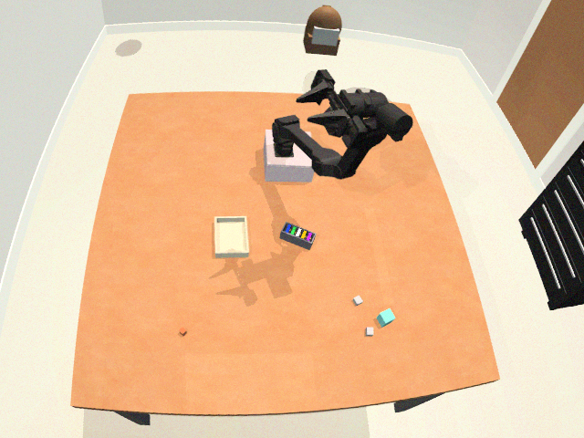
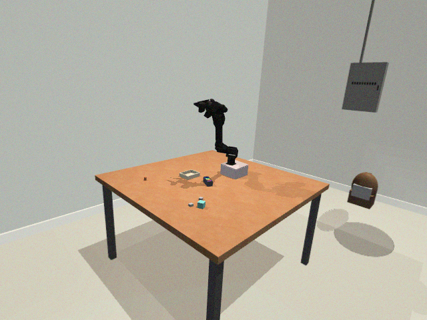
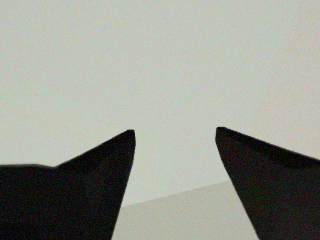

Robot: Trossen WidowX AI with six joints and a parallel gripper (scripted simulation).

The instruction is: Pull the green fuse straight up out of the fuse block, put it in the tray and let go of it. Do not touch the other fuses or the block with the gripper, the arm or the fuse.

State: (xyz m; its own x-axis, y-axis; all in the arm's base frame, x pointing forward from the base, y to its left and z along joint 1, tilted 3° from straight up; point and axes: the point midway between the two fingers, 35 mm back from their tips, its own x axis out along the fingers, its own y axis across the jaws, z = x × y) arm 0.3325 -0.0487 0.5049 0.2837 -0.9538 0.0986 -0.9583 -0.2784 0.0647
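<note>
My gripper tip is now 7 cm past the green fuse, 7 cm to the right of it and 56 cm above it. The rest, counted from my gripper tip: yellow fuse 6 cm behind, 10 cm to the left, 56 cm below; blue fuse 8 cm behind, 5 cm to the left, 56 cm below; white fuse 7 cm behind, 8 cm to the left, 56 cm below.
</note>
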